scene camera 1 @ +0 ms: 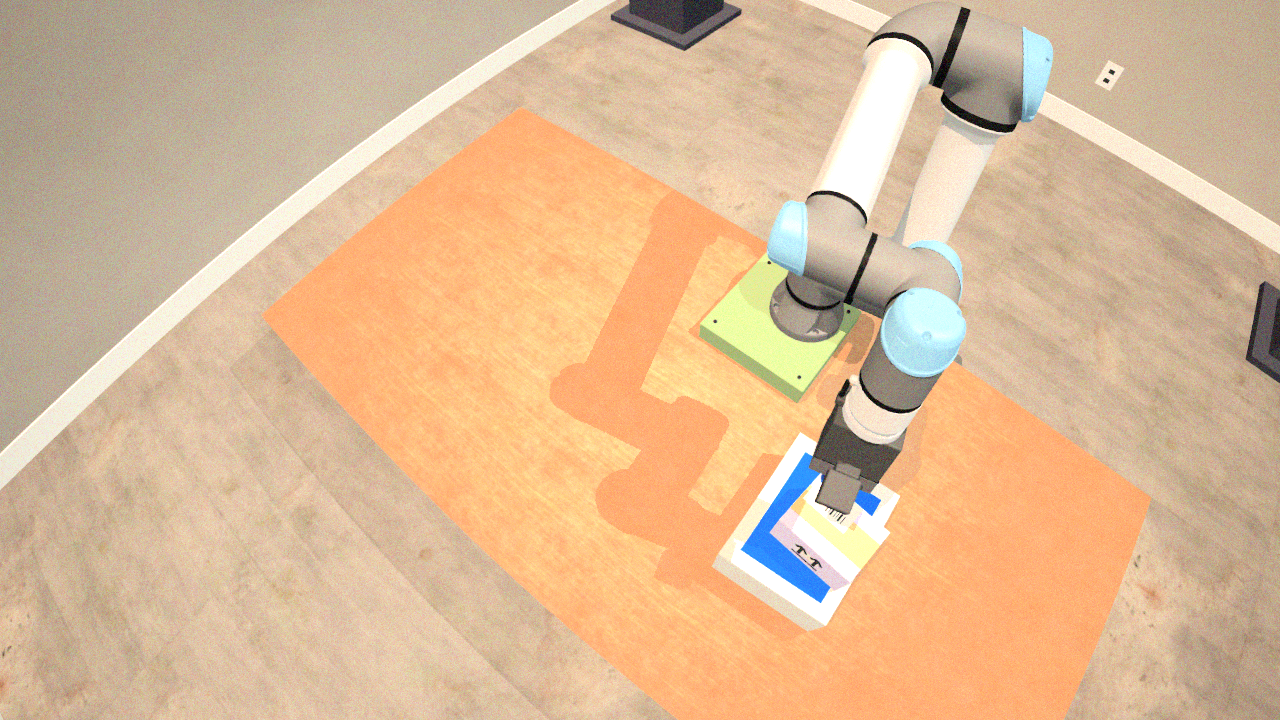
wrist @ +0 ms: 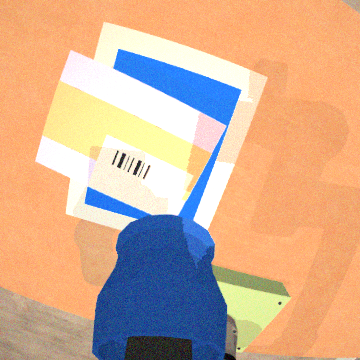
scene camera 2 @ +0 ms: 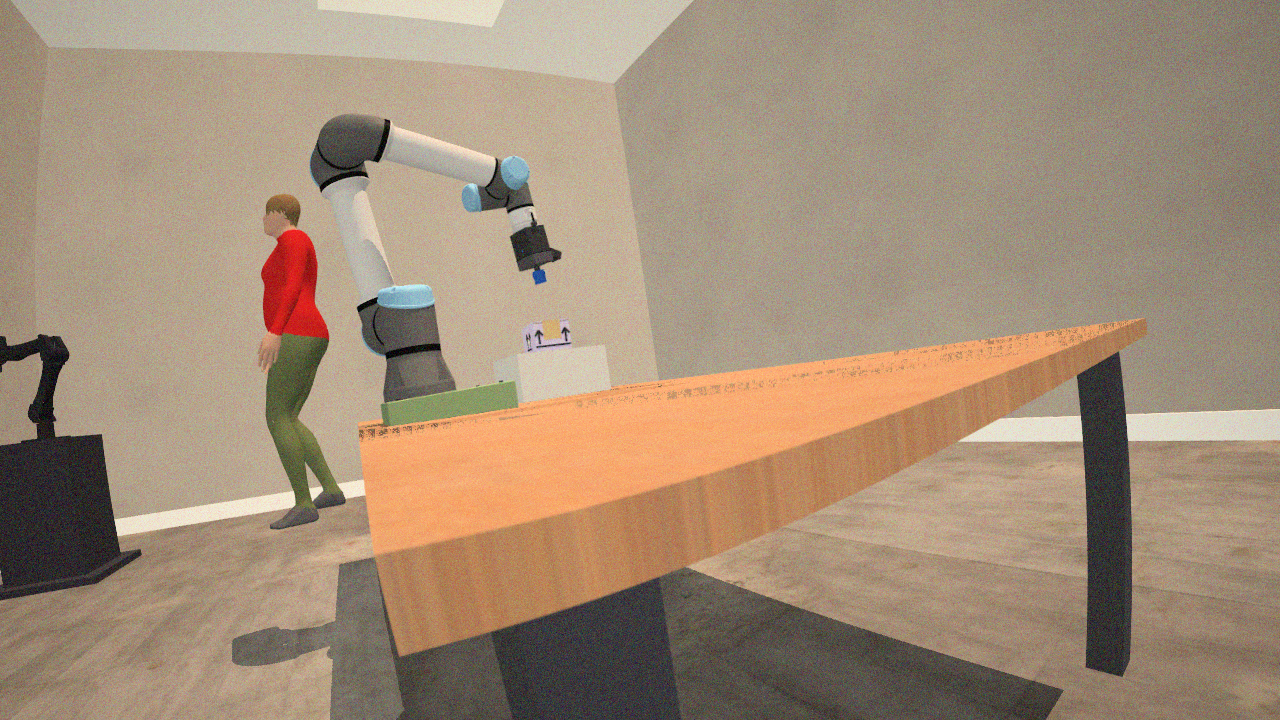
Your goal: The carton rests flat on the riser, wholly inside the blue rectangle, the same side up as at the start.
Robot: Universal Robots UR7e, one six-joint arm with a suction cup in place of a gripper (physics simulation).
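Places are measured from the arm's base along level axes (x ahead, y left, z up), in millimetres.
Pixels of known places: hand, its tool point: (wrist: 164, 253) (scene camera 2: 541, 282); arm's base, origin of its link: (scene camera 1: 805, 311) (scene camera 2: 420, 396).
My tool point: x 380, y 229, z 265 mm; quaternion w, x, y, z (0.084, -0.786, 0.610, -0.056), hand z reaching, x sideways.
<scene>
For each thing: its top centre in the pictures, then the offset to it from my tool point. Level surfaces: height alone.
- carton, centre of its top: (wrist: 124, 142) (scene camera 1: 835, 526) (scene camera 2: 543, 323) 10 mm ahead, 46 mm left, 107 mm down
- white riser, centre of its top: (wrist: 155, 149) (scene camera 1: 813, 524) (scene camera 2: 547, 353) 1 mm back, 22 mm left, 191 mm down
- blue rectangle, centre of its top: (wrist: 155, 149) (scene camera 1: 813, 524) 1 mm back, 22 mm left, 191 mm down
- orange wooden table, height of its surface: 311 mm down
The carton (scene camera 1: 839, 548) (scene camera 2: 548, 334) (wrist: 125, 120) is white and lilac with a yellow band, a barcode label on top and upward arrows on its side. It stands flat and turned on the white riser (scene camera 1: 778, 596) (scene camera 2: 568, 374) (wrist: 175, 56). It covers part of the blue rectangle (scene camera 1: 765, 546) (wrist: 200, 86) and appears to cross one side of it, reaching the riser's edge; its exact overhang is unclear. My suction gripper, a blue cup (scene camera 2: 539, 277) (wrist: 166, 227), is open and holds nothing. It hangs above the carton, clearly apart in the second scene view; the tool hides the cup in the first.
The green base plate (scene camera 1: 756, 344) (scene camera 2: 447, 403) (wrist: 250, 305) of my arm stands near the riser on the orange wooden table (scene camera 1: 447, 268) (scene camera 2: 716, 447). A person (scene camera 2: 293, 286) in red stands behind the table. A black robot on a pedestal (scene camera 2: 53, 501) stands at the far left.
</scene>
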